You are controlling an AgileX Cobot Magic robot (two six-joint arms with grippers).
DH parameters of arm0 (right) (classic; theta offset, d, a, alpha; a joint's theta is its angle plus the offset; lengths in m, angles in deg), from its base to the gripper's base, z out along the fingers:
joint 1: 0 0.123 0 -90
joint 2: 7.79 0 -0.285 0
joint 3: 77.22 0 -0.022 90
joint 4: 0 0.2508 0 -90
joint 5: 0 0 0.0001 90
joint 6: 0 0.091 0 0
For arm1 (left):
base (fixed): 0 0 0 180
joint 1: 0 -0.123 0 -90
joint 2: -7.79 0 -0.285 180
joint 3: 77.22 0 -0.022 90
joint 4: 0 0.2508 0 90
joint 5: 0 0 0.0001 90
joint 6: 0 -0.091 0 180
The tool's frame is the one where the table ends.
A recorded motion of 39 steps. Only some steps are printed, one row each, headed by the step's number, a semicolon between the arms.
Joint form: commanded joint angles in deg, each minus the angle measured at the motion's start. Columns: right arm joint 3, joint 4, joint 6, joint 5, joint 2, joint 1; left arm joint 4, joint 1, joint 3, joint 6, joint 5, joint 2.
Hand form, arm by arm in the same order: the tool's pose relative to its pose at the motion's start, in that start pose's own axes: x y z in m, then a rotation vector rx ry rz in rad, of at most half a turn. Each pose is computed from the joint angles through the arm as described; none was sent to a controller.
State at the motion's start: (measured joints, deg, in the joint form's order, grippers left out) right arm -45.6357 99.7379 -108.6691 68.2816 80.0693 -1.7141; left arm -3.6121 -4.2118 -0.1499 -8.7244 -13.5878 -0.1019
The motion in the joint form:
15: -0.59 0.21 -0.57 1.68 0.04 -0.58; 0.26 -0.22 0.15 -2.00 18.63 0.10
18: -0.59 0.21 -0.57 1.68 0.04 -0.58; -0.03 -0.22 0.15 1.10 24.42 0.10
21: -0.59 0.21 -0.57 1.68 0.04 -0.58; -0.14 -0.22 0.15 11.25 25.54 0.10
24: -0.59 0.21 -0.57 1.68 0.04 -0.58; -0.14 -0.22 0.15 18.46 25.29 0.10
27: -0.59 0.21 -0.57 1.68 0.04 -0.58; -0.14 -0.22 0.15 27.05 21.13 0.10
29: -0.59 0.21 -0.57 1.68 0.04 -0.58; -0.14 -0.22 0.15 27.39 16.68 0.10
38: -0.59 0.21 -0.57 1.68 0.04 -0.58; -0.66 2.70 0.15 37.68 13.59 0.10
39: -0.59 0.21 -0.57 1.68 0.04 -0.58; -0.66 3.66 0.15 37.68 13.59 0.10
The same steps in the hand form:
15: -0.0042 0.0001 -0.0017 -0.0172 -0.0185 -0.0171; -0.0279 0.0045 -0.0046 -0.0590 -0.3192 0.0392
18: -0.0042 0.0001 -0.0017 -0.0172 -0.0185 -0.0171; -0.0364 0.0059 -0.0080 -0.0644 -0.4207 -0.0192
21: -0.0042 0.0001 -0.0017 -0.0172 -0.0185 -0.0171; -0.0380 0.0061 -0.0087 -0.0280 -0.4450 -0.1953
24: -0.0042 0.0001 -0.0017 -0.0172 -0.0185 -0.0171; -0.0376 0.0061 -0.0086 0.0000 -0.4427 -0.3191
27: -0.0042 0.0001 -0.0017 -0.0172 -0.0185 -0.0171; -0.0316 0.0051 -0.0060 0.0273 -0.3706 -0.4690
29: -0.0042 0.0001 -0.0017 -0.0172 -0.0185 -0.0171; -0.0250 0.0041 -0.0037 0.0217 -0.2925 -0.4771
38: -0.0042 0.0001 -0.0017 -0.0172 -0.0185 -0.0171; -0.0206 0.0005 -0.0025 0.0902 -0.2251 -0.6645
39: -0.0042 0.0001 -0.0017 -0.0172 -0.0185 -0.0171; -0.0207 -0.0004 -0.0025 0.1068 -0.2209 -0.6639

